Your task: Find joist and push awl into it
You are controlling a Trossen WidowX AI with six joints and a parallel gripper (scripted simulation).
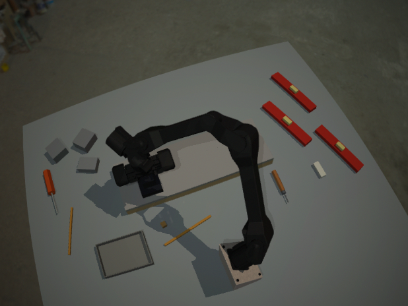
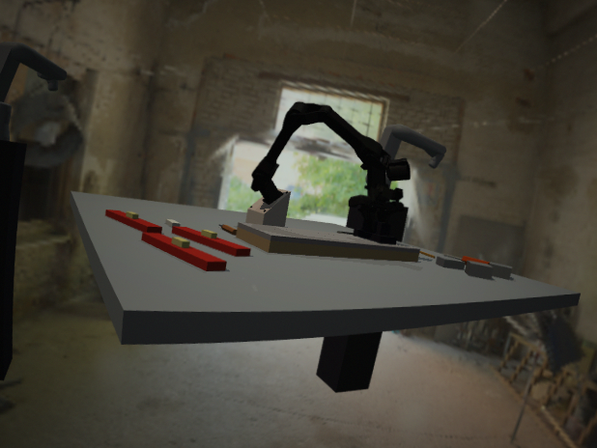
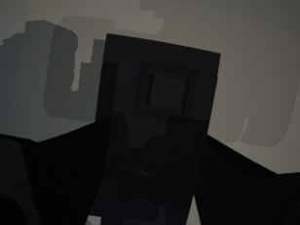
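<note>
Right now my gripper tip is 24 cm past the grey tray, 13 cm to the right of it and 5 cm above it. Also, from my gripper tip: square light: 3 cm above, 2 cm ahead; then stud finder: 2 cm above, 1 cm ahead; then small cube: 16 cm behind, 6 cm below, 2 cm to the right.
</note>
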